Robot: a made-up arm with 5 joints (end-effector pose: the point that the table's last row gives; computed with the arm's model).
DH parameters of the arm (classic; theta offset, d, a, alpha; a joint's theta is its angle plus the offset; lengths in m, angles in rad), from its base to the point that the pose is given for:
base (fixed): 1.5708 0.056 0 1.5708
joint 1: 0 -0.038 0.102 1.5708
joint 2: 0.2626 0 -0.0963 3.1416
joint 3: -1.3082 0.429 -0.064 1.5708
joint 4: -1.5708 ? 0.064 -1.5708
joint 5: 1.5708 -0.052 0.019 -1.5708
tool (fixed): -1.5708 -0.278 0 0
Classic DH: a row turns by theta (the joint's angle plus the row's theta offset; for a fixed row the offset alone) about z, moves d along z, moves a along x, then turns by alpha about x.
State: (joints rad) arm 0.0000 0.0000 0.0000 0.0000 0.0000
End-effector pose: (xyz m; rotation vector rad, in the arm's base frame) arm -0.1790 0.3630 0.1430 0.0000 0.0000 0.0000
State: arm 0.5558 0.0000 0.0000 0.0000 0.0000
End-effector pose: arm -0.1790 0.2625 0.3214 0.5558 0.0000 0.0000
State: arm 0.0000 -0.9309 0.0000 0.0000 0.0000
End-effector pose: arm -0.3316 0.1447 0.1430 0.0000 0.0000 0.9309
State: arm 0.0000 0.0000 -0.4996 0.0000 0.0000
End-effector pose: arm 0.0048 0.3753 0.1430 0.0000 0.0000 -0.4996
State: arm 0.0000 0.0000 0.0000 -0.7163 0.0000
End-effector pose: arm -0.3908 0.3630 0.2612 0.0000 0.7163 0.0000
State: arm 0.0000 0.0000 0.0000 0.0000 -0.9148
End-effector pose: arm -0.1790 0.1353 0.2364 -0.9148 0.0000 0.0000
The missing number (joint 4, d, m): -0.335
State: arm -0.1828 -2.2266 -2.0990 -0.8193 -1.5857
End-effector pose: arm -0.1121 0.2474 0.4304 -1.7063 0.6266 0.7097
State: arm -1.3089 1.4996 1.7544 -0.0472 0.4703
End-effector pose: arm -0.3790 0.2666 -0.4419 -0.8398 0.2343 0.1277
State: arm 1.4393 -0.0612 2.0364 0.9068 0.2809
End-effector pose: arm -0.5100 -0.1948 0.0112 1.8400 -1.9085 1.6683
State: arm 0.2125 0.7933 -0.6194 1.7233 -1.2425
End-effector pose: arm -0.0269 -0.1294 0.4410 -1.8921 -0.4222 -1.9677
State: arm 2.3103 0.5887 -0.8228 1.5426 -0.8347
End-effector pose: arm 0.0611 -0.1816 -0.2932 0.0723 1.0348 -1.1764
